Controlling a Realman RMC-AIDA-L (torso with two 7-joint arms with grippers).
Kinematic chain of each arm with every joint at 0, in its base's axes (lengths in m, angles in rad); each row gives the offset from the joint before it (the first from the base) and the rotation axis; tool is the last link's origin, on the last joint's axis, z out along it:
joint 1: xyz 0 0 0.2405 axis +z
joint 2: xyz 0 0 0 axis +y
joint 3: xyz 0 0 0.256 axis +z
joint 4: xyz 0 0 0 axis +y
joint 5: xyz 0 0 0.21 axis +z
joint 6: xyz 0 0 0 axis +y
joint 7: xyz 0 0 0.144 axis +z
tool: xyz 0 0 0
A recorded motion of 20 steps. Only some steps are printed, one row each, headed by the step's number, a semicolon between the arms.
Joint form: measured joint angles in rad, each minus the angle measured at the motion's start. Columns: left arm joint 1, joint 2, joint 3, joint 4, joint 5, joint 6, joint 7; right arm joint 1, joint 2, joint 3, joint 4, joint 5, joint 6, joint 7.
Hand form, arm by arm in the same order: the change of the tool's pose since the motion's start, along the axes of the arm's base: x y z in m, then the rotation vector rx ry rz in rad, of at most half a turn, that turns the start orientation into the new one. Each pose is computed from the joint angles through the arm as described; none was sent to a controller.
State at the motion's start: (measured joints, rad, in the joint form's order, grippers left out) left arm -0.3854 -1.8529 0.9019 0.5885 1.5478 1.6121 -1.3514; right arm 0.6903 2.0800 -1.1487 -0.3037 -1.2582 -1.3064 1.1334
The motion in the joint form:
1: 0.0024 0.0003 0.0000 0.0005 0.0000 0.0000 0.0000; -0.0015 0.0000 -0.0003 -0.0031 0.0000 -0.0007 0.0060
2: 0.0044 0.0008 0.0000 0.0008 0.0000 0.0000 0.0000; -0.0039 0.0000 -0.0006 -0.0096 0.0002 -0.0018 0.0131
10: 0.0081 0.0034 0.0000 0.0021 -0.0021 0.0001 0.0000; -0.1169 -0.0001 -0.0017 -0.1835 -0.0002 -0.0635 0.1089
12: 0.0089 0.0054 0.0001 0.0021 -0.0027 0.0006 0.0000; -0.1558 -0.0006 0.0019 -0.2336 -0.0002 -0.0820 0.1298
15: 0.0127 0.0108 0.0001 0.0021 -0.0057 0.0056 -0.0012; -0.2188 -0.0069 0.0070 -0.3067 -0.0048 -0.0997 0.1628
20: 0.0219 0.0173 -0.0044 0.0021 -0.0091 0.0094 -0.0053; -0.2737 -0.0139 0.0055 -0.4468 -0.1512 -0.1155 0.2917
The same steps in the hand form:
1: -0.0007 -0.0007 0.0002 0.0003 0.0005 0.0020; -0.0001 0.0000 0.0004 -0.0022 0.0027 -0.0025
2: -0.0014 -0.0012 0.0004 0.0006 0.0011 0.0038; -0.0004 0.0002 0.0013 -0.0031 0.0060 -0.0037
10: -0.0026 -0.0019 0.0018 0.0035 0.0026 0.0062; 0.0045 -0.0098 0.0268 0.0150 0.0670 0.0056
12: -0.0030 -0.0021 0.0027 0.0043 0.0038 0.0066; 0.0083 -0.0146 0.0350 0.0263 0.0803 0.0062
15: -0.0043 -0.0033 0.0050 0.0047 0.0038 0.0076; 0.0181 -0.0223 0.0483 0.0451 0.0845 -0.0057
20: -0.0075 -0.0057 0.0087 0.0092 0.0022 0.0182; 0.0236 -0.0326 0.0545 -0.0325 -0.0140 -0.0010

